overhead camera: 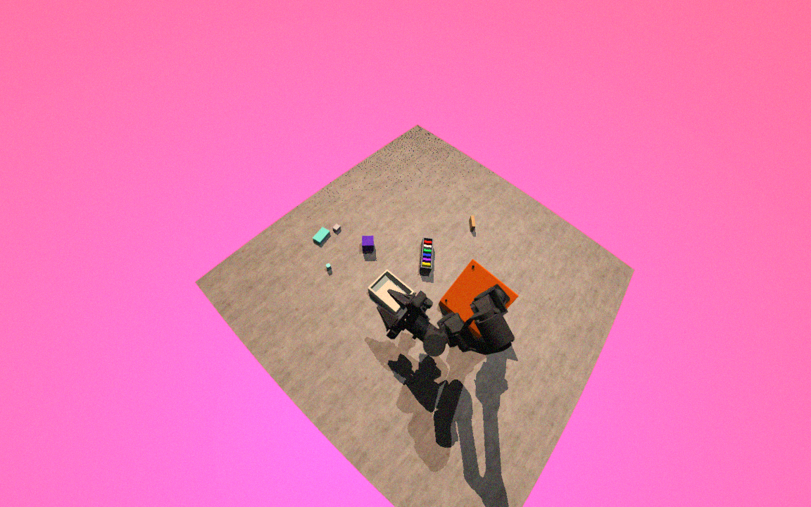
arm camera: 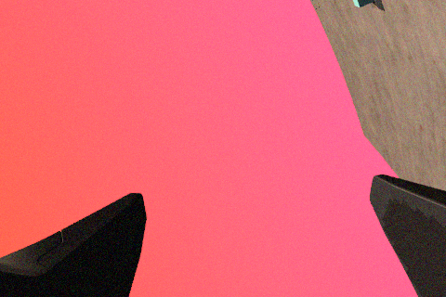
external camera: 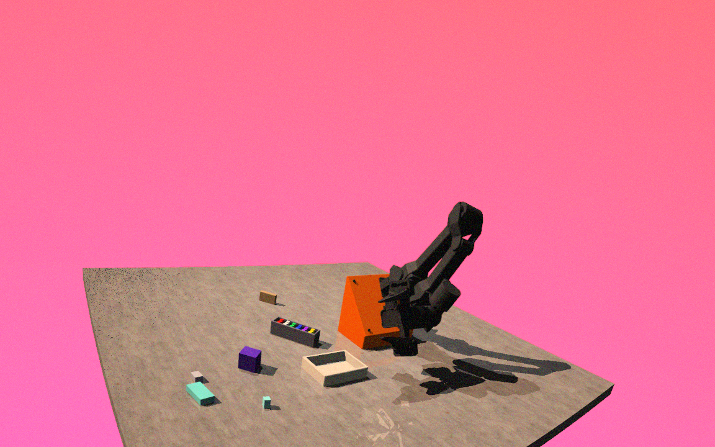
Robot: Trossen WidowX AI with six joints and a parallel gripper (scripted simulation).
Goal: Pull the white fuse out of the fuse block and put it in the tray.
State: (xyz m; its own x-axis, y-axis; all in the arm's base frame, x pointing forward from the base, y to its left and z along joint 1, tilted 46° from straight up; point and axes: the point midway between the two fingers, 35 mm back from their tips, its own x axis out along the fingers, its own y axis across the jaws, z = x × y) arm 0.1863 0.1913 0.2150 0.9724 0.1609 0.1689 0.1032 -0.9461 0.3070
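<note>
My gripper tip is now 10 cm short of the white fuse, 30 cm to the left of it and 16 cm above it. Round my gripper tip: purple cube: 26 cm ahead, 14 cm to the right, 16 cm below; beige tray: 5 cm ahead, 8 cm to the right, 18 cm below; teal cube: 27 cm ahead, 4 cm to the left, 17 cm below.
</note>
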